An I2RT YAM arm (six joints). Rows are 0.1 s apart.
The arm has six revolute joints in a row. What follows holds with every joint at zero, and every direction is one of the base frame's.
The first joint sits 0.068 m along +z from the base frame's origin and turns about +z.
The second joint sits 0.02 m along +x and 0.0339 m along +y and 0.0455 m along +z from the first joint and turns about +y.
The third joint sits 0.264 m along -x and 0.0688 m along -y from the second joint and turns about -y.
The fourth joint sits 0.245 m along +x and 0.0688 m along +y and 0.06 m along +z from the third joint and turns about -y.
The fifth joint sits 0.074 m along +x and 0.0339 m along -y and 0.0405 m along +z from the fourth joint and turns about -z.
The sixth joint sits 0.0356 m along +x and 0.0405 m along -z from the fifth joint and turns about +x.
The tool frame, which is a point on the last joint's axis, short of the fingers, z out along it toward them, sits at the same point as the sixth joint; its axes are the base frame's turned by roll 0, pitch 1.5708 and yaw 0 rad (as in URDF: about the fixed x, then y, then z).
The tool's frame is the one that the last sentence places.
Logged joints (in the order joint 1, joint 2, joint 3, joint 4, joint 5, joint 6), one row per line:
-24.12 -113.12 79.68 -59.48 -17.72 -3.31
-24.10 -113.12 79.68 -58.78 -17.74 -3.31
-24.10 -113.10 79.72 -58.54 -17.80 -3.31
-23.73 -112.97 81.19 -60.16 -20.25 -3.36
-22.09 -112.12 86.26 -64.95 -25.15 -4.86
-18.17 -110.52 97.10 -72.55 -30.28 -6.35
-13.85 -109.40 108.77 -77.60 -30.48 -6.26
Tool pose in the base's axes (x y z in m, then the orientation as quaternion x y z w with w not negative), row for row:
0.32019 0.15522 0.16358 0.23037 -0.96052 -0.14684 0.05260
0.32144 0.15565 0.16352 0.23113 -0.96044 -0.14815 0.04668
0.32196 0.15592 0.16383 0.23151 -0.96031 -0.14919 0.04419
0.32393 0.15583 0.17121 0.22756 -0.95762 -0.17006 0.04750
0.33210 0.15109 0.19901 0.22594 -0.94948 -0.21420 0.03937
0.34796 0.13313 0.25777 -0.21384 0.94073 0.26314 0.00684
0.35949 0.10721 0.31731 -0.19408 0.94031 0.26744 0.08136
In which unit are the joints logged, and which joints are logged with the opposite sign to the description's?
The joints are logged in degrees. Opposite sign: joint 1, joint 2.
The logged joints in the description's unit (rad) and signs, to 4 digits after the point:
0.4210 1.9743 1.3907 -1.0381 -0.3093 -0.0578
0.4206 1.9743 1.3907 -1.0259 -0.3096 -0.0578
0.4206 1.9740 1.3914 -1.0217 -0.3107 -0.0578
0.4142 1.9717 1.4170 -1.0500 -0.3534 -0.0586
0.3855 1.9569 1.5055 -1.1336 -0.4390 -0.0848
0.3171 1.9289 1.6947 -1.2662 -0.5285 -0.1108
0.2417 1.9094 1.8984 -1.3544 -0.5320 -0.1093

